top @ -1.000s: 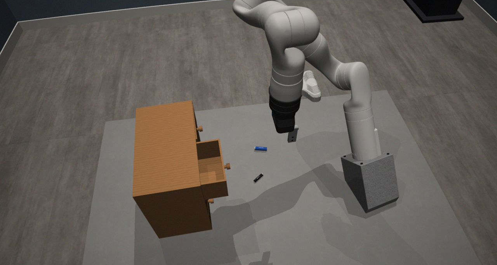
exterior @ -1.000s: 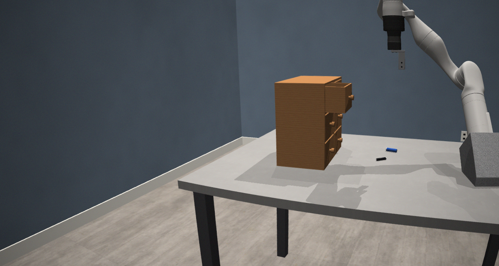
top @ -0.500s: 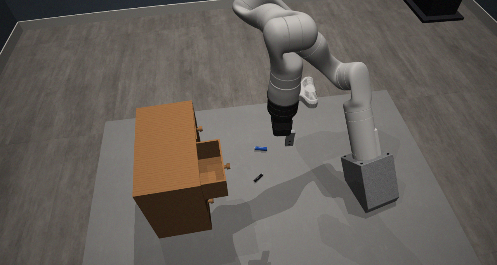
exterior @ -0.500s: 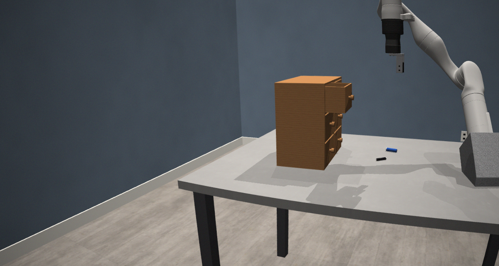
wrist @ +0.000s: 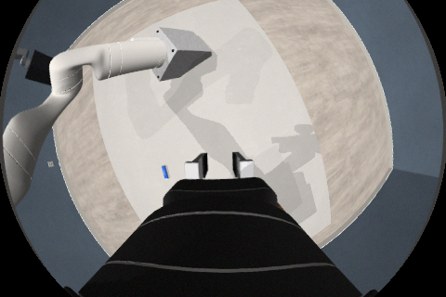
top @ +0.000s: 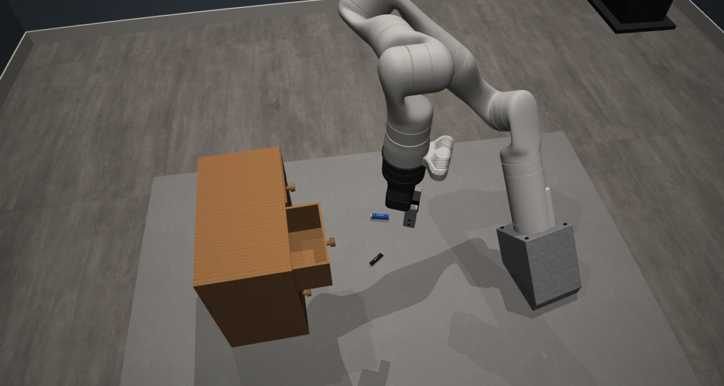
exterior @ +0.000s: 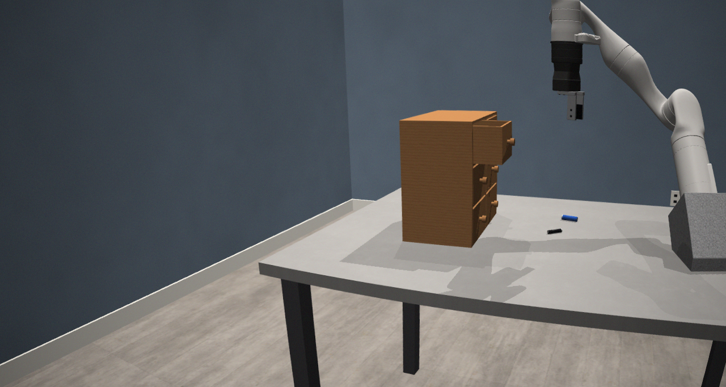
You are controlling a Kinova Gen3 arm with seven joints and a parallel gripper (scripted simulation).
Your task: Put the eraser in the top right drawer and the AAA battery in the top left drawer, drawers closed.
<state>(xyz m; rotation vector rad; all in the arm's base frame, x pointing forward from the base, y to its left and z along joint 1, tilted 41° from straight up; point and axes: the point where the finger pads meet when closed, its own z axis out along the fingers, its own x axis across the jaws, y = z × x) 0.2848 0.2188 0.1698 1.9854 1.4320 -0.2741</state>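
The thin black battery lies 5 cm ahead of my hand, 9 cm to the right of it and 32 cm below it. From my hand the other things lie so: thicker blue battery (2 cm ahead, 22 cm to the right, 32 cm below); white eraser (37 cm ahead, 14 cm to the right, 11 cm below).
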